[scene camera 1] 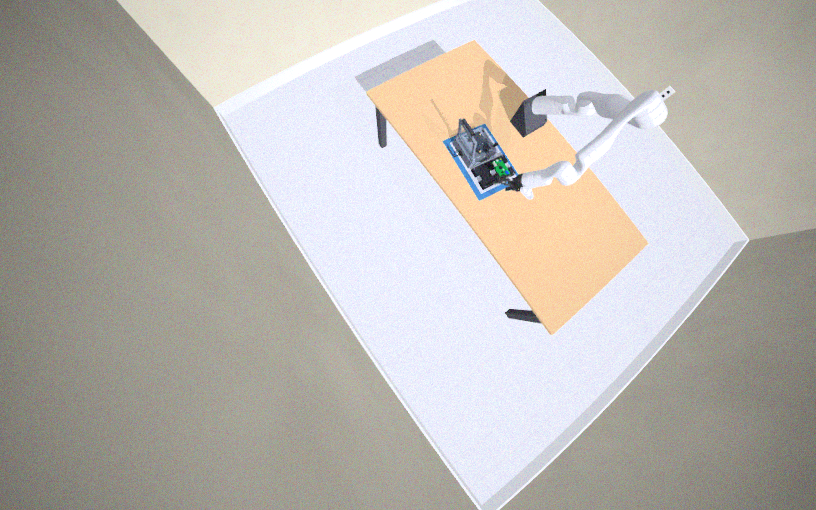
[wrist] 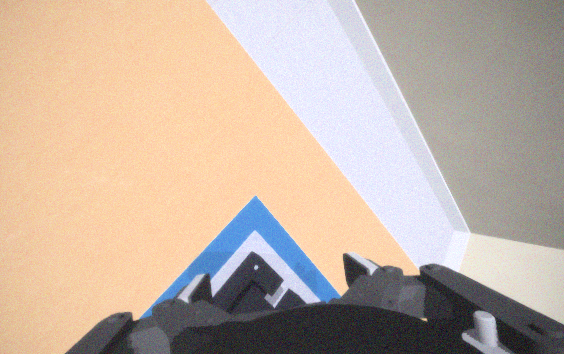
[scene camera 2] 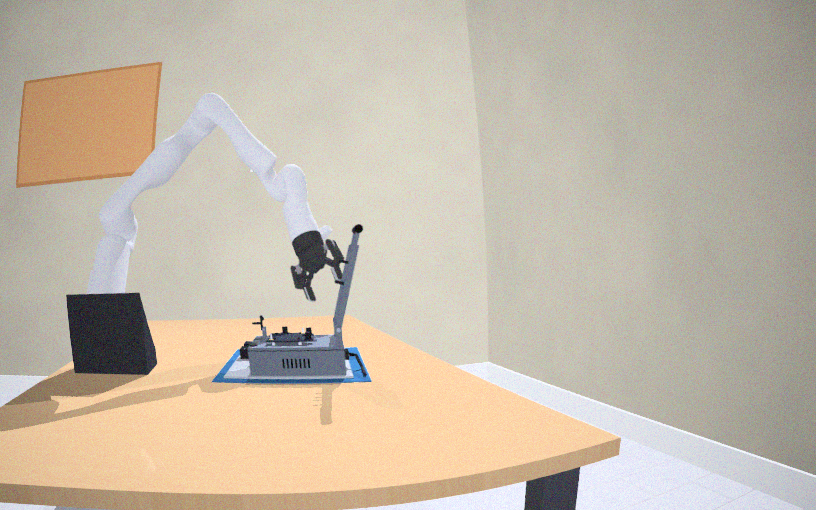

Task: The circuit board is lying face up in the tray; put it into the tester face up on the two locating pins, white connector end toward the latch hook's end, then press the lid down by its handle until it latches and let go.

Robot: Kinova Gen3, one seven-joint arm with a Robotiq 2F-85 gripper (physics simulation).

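Frame: origin at the arm's base, x down, y ahead, z right, level; metres.
Where they show: gripper, fingertip midpoint: [scene camera 1: 499, 186] [wrist: 279, 278] [scene camera 2: 326, 291]; arm's base, link origin: [scene camera 1: 537, 105] [scene camera 2: 103, 313].
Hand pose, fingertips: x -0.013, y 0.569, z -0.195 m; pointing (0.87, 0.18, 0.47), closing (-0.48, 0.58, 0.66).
Note:
Things, the pixels of their top centre, and the offset from my fingertips. "spot": a spot on its surface instead. Level surfaces: height alone.
- green circuit board, top centre: [scene camera 1: 501, 167] dx +0.108, dy -0.170, dz +0.075 m
- black tray, surface spot: [wrist: 267, 274] spot: dx +0.107, dy -0.013, dz +0.074 m
- dark handle, top centre: [scene camera 2: 358, 223] dx -0.142, dy -0.025, dz +0.337 m
- small upright latch hook, top centre: [scene camera 2: 257, 314] dx +0.028, dy -0.203, dz +0.183 m
- white base sheet, surface spot: [wrist: 255, 238] spot: dx +0.129, dy +0.016, dz +0.050 m
- blue mat, surface height: dx +0.133 m
- wooden table, surface height: dx +0.135 m
The green circuit board [scene camera 1: 500, 167] lies in the black tray [scene camera 1: 485, 180] [wrist: 267, 274], beside the tester; its white connector cannot be made out. The grey tester [scene camera 1: 466, 147] [scene camera 2: 297, 362] stands with its lid [scene camera 2: 347, 285] raised steeply, a dark handle [scene camera 2: 358, 228] at the lid's top. The small upright latch hook [scene camera 2: 262, 325] is at the tester's opposite end. My gripper [scene camera 1: 510, 181] [scene camera 2: 324, 289] [wrist: 279, 278] is open and empty, above the tray's end of the fixture. In the wrist view the tray's corner shows between the fingers, and the board is hidden.
A white base sheet [wrist: 255, 238] and a blue mat [scene camera 2: 221, 378] [wrist: 256, 212] lie under the tester and tray on the wooden table [scene camera 1: 559, 258] [scene camera 2: 421, 445]. The arm's black pedestal [scene camera 1: 528, 120] [scene camera 2: 110, 333] stands on the table. The raised lid overlaps the gripper's outline in scene camera 2.

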